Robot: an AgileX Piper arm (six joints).
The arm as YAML. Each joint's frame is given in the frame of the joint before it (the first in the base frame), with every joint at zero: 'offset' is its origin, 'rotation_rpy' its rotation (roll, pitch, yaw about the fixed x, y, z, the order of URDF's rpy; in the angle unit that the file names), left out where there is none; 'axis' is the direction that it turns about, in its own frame. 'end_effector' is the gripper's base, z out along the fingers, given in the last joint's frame.
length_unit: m
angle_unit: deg
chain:
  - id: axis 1
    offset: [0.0, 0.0, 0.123]
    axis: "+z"
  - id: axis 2
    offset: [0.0, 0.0, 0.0]
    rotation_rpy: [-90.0, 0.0, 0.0]
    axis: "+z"
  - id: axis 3
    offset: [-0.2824, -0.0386, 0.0]
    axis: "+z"
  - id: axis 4
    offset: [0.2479, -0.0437, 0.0]
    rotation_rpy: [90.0, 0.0, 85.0]
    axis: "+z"
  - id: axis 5
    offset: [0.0, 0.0, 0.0]
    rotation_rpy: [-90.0, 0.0, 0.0]
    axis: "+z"
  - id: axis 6
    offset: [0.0, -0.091, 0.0]
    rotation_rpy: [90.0, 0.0, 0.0]
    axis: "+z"
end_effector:
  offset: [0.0, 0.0, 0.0]
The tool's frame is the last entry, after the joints.
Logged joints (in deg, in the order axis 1, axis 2, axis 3, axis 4, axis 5, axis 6), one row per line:
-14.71 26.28 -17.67 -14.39 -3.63 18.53
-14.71 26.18 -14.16 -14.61 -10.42 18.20
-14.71 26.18 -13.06 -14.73 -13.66 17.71
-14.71 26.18 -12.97 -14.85 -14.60 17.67
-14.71 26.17 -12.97 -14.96 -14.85 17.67
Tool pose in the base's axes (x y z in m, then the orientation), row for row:
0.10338 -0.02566 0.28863 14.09 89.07 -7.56
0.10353 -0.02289 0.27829 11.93 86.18 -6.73
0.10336 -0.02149 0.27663 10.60 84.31 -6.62
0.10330 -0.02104 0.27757 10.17 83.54 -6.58
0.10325 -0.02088 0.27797 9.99 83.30 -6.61
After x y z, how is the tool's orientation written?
As a rotation vector, in degrees.
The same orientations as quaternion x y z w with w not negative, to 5 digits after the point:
0.11057 0.69897 -0.05933 0.70405
0.09433 0.68146 -0.05322 0.72380
0.08421 0.66976 -0.05259 0.73591
0.08094 0.66486 -0.05237 0.74072
0.07955 0.66332 -0.05264 0.74223

